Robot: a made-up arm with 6 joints.
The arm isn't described. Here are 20 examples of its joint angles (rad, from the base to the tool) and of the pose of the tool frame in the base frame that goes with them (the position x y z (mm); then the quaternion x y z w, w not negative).
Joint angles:
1: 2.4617 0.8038 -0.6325 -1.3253 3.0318 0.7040
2: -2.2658 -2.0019 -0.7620 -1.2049 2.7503 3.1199
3: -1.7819 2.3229 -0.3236 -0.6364 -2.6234 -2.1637
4: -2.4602 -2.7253 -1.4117 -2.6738 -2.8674 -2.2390
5: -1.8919 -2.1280 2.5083 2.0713 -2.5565 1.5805
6: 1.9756 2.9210 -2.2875 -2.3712 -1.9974 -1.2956
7: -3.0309 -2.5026 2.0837 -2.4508 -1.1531 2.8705
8: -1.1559 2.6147 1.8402 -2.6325 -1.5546 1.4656
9: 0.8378 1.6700 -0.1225 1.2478 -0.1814 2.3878
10: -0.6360 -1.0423 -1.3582 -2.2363 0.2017 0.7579
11: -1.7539 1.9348 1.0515 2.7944 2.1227 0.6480
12: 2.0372 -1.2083 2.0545 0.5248 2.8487 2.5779
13: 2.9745 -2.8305 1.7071 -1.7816 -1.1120 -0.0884
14: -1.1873 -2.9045 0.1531 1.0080 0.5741 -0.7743
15: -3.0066 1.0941 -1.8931 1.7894 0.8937 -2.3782
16: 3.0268 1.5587 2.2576 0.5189 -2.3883 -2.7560
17: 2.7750 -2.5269 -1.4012 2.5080 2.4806 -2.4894
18: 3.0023 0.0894 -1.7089 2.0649 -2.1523 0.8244
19: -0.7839 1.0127 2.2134 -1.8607 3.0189 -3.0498
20: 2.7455 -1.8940 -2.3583 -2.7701 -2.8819 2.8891
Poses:
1: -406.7 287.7 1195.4 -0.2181 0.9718 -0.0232 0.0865
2: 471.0 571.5 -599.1 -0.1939 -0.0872 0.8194 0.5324
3: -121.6 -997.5 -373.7 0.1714 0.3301 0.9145 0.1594
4: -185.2 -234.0 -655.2 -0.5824 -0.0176 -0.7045 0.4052
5: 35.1 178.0 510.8 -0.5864 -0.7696 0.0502 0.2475
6: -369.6 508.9 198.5 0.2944 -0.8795 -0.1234 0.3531
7: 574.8 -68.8 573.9 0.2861 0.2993 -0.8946 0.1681
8: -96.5 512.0 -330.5 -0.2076 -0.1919 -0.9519 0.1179
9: 950.4 1089.3 184.2 -0.6759 -0.0550 -0.6130 0.4053
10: -842.6 652.7 -205.0 0.4145 -0.8552 -0.2271 0.2128
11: -43.9 -728.2 -649.6 0.2382 -0.3498 0.8368 0.3475
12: -57.9 -37.0 788.7 0.0376 0.9536 -0.2894 0.0736
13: 861.9 -322.4 81.1 0.5651 -0.0178 0.1740 0.8063
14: -82.7 509.8 -1121.8 -0.6297 -0.6608 -0.3621 0.1890
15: 175.3 -135.4 1036.2 0.5464 -0.2087 0.7371 0.3386
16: -189.2 23.6 -356.9 -0.1665 -0.6107 -0.1554 0.7584
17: -226.1 -20.4 -642.3 0.0486 0.2092 -0.9055 0.3660
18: 644.9 -30.6 767.0 -0.5367 0.0256 0.4279 0.7268
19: 310.5 -266.7 -130.3 0.0455 0.0703 -0.8325 0.5476
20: -58.6 -41.5 -272.9 0.6258 0.0314 0.6677 0.4019
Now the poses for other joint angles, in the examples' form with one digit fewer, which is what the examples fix.
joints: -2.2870 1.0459 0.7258 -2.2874 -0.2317 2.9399
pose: -833 -1067 274 0.808 0.137 -0.369 0.439
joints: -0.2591 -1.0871 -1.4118 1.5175 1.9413 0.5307
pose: -834 410 -111 -0.583 0.026 -0.318 0.748
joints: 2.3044 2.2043 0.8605 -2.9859 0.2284 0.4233
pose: -390 369 -1015 -0.643 -0.750 -0.037 0.147
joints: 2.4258 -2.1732 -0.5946 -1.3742 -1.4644 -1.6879
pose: 406 -604 -837 -0.405 -0.649 0.615 0.192
